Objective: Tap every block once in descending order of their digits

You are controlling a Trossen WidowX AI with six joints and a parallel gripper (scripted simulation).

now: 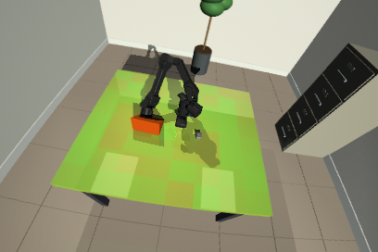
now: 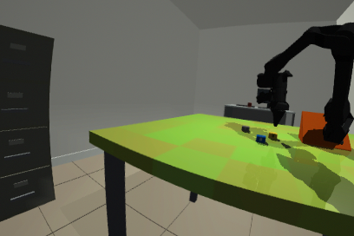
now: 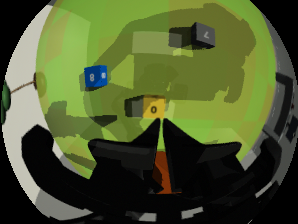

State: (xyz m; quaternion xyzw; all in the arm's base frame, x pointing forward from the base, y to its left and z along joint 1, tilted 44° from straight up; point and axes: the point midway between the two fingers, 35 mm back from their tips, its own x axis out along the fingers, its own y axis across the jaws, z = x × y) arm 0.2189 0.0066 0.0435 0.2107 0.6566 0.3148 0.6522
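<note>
The yellow block is 4 cm below my gripper tip and 1 cm to the left of it. Also, from my gripper tip: blue block 11 cm to the left, 4 cm below, 4 cm ahead; then grey block 13 cm ahead, 4 cm to the right, 4 cm below.
</note>
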